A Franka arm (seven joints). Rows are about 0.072 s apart.
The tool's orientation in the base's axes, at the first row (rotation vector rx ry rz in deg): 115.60 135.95 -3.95
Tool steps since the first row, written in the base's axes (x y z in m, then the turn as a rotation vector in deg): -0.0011 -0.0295 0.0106 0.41 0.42 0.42; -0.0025 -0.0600 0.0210 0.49 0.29 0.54; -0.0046 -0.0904 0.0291 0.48 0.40 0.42; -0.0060 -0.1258 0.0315 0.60 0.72 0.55; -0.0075 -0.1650 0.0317 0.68 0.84 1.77; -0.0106 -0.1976 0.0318 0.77 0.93 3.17
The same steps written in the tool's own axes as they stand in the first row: -0.0294 -0.0060 -0.0091 0.33 0.46 -0.44; -0.0598 -0.0124 -0.0179 0.18 0.52 -0.56; -0.0898 -0.0195 -0.0244 0.30 0.53 -0.44; -0.1246 -0.0266 -0.0250 0.59 0.70 -0.59; -0.1630 -0.0344 -0.0232 0.63 0.78 -1.82; -0.1946 -0.0427 -0.0217 0.64 0.86 -3.22
